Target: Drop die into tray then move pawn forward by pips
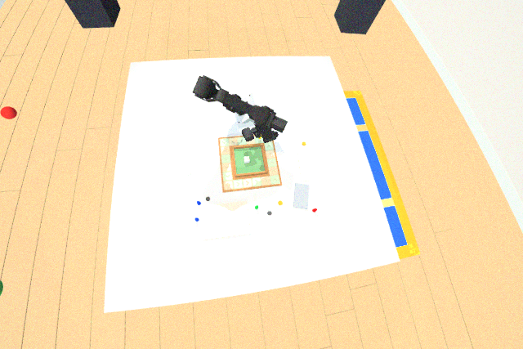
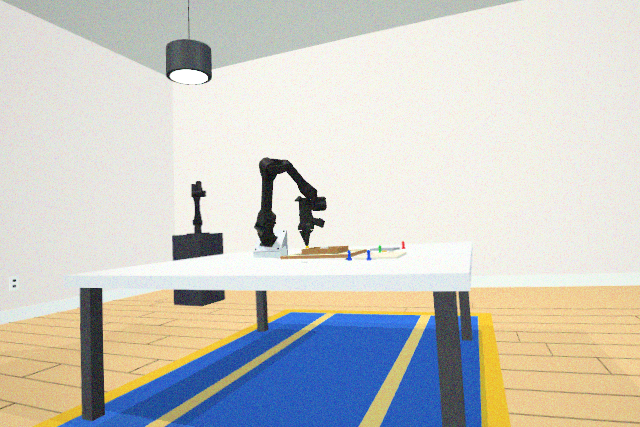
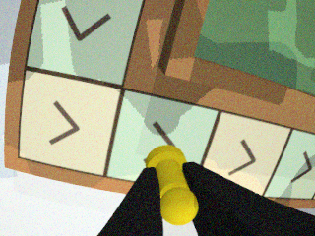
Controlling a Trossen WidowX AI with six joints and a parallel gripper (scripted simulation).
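Right now my gripper tip is 10 mm below the yellow pawn. The rest, counted from my gripper tip: white die: 120 mm ahead, 70 mm to the right, 10 mm below; green pawn: 350 mm ahead, 40 mm to the right, 20 mm below; green dice tray: 120 mm ahead, 60 mm to the right, 30 mm below.
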